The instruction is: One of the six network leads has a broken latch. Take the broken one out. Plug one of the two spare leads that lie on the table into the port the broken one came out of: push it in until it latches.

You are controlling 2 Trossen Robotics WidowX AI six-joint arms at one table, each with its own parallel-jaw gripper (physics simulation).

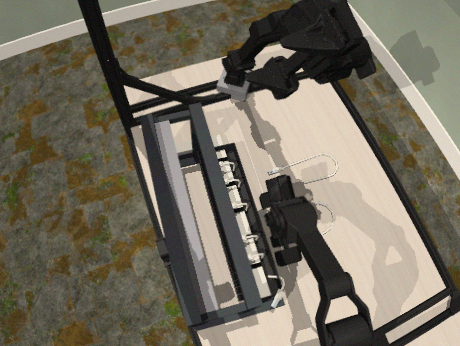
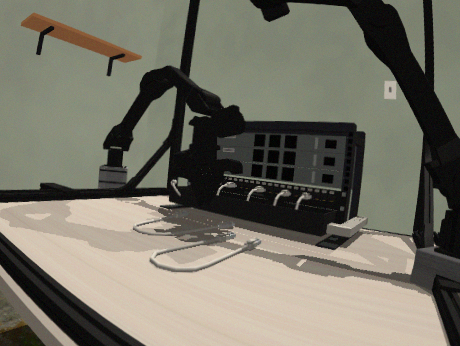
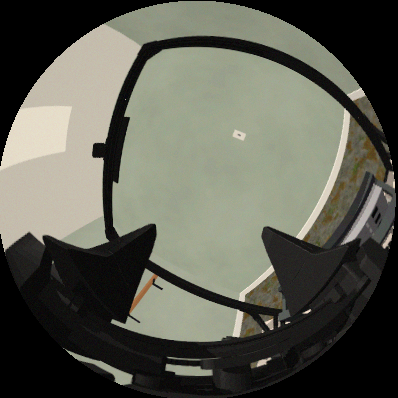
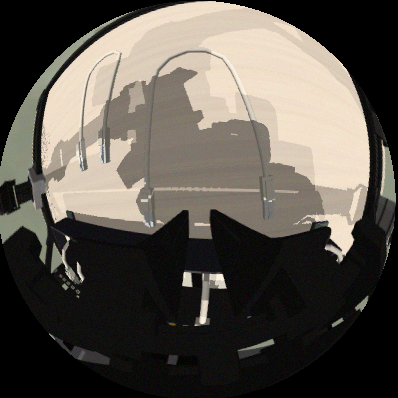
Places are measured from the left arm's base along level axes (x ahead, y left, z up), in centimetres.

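Pixels of known places: left gripper, between the fingertips: (image 1: 262, 61) (image 3: 211, 231); right gripper, between the fingertips: (image 2: 204, 205) (image 4: 198, 214); left arm's base, origin of its link: (image 1: 235, 78) (image 4: 30, 188); right arm's base, origin of its link: (image 2: 114, 166).
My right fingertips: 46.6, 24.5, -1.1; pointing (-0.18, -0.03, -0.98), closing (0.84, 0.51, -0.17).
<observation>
For each thing: its top centre in the pictures, then the offset to it from my right fingertips, as dx, dy, dz. "spot": a spot on its surface instead.
- switch panel, centre of its top: (image 1: 216, 195) (image 2: 266, 122) (image 3: 341, 273) +3.5, -16.0, +22.3
- plugged lead, centre of its top: (image 4: 203, 300) +3.8, -4.6, +3.9
- light power strip, a spot on its surface: (image 2: 347, 224) spot: -20.3, -25.9, +0.1
The switch panel (image 2: 305, 171) stands in a dark rack (image 1: 222, 206). White leads are plugged in along its lower row, among them one (image 2: 256, 190) near the middle and one (image 2: 174, 185) at the far left. My right gripper (image 1: 268, 220) (image 2: 204, 178) (image 4: 198, 214) is shut, with a narrow gap, close against that row. One plugged lead (image 4: 203, 296) shows in the gap behind the fingers. Two spare leads lie on the table: one (image 1: 318, 165) (image 2: 194, 264) (image 4: 100, 62) in the open, the other (image 1: 329, 220) (image 2: 146, 230) (image 4: 200, 52) partly under my right arm. My left gripper (image 1: 266, 58) (image 3: 211, 231) is open and empty, high at the far end of the table.
A light power strip (image 2: 347, 224) lies at the rack's right foot. A black frame post (image 1: 101, 51) (image 2: 184, 86) rises behind the rack. The left arm's grey base (image 1: 233, 87) (image 4: 35, 185) stands at the table's far edge.
</observation>
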